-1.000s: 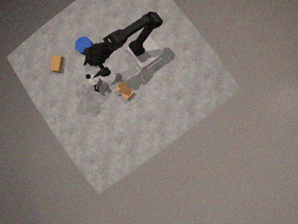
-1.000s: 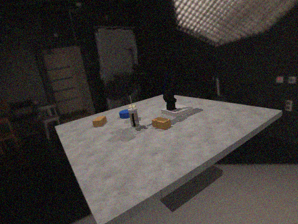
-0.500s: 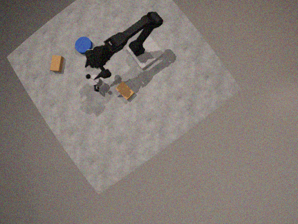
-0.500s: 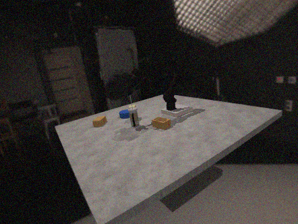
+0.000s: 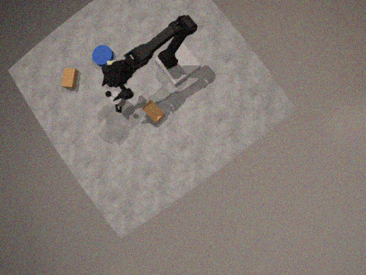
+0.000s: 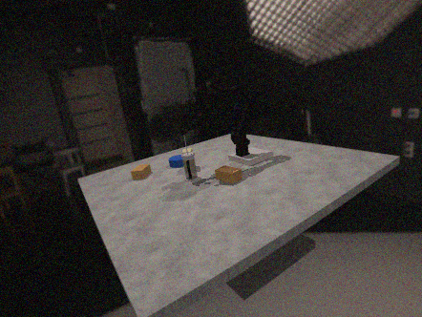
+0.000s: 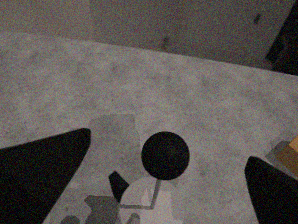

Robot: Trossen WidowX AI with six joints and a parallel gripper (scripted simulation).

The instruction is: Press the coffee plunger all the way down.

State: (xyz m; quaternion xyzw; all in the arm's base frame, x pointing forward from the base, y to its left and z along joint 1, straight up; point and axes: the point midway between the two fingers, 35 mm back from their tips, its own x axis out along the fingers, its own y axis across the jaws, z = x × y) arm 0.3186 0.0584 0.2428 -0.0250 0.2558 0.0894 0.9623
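Right now my gripper tip is 130 mm above the coffee press, 10 mm to the right of it and 10 mm short of it. Also, from my gripper tip: blue cylinder 290 mm to the right, 240 mm below, 20 mm behind.
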